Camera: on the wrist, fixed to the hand. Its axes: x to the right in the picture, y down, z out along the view.
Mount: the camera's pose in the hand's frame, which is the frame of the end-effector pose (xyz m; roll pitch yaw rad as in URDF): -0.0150 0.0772 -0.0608 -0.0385 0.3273 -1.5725
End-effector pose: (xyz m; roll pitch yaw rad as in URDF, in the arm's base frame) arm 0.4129 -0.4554 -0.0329 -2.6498 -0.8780 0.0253
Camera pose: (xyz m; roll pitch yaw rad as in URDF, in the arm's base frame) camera 0.3926 -0.5527 -0.0335 2.0481 -0.4840 2.2857
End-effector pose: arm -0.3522 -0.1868 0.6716 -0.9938 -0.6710 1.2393
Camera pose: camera -0.3279 -0.1432 0.5856 0.7531 -0.5043 -0.7877
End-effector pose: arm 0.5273 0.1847 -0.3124 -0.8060 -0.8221 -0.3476
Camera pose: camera 0.5883 0.1728 -0.3900 0.8435 -0.3177 -2.2828
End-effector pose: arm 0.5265 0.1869 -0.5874 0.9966 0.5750 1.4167
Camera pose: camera 0.4353 0.2058 -0.5526 -1.2489 0.9491 -1.2919
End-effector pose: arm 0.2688 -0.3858 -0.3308 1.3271 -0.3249 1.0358
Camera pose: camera 0.1850 -0.3750 -0.2785 1.7770 1.2372 1.2937
